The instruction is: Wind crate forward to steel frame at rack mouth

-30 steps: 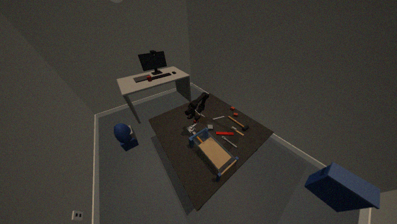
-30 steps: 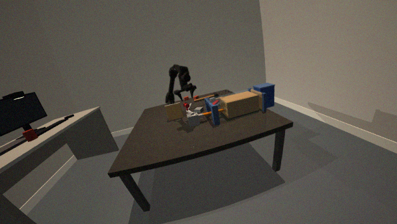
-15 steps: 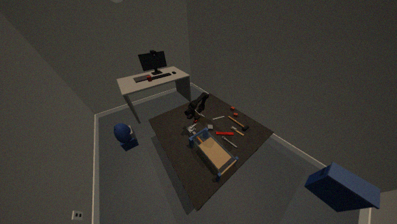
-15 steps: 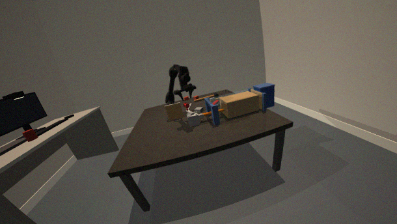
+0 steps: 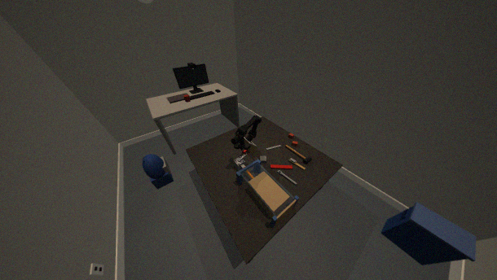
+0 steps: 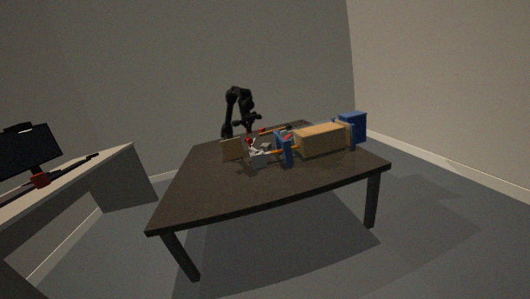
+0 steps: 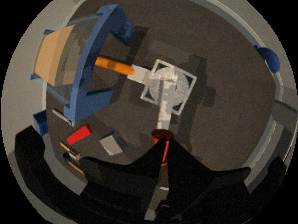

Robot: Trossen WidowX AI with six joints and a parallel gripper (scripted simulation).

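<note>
Right now the red knob is 8 cm below my gripper tip, 5 cm to the left of it and 2 cm behind it. Round my gripper tip: winch handle: 11 cm below, 1 cm to the left, 1 cm behind; grey hand winch: 18 cm below, 6 cm to the right; blue frame: 18 cm ahead, 11 cm below, 3 cm to the right.
</note>
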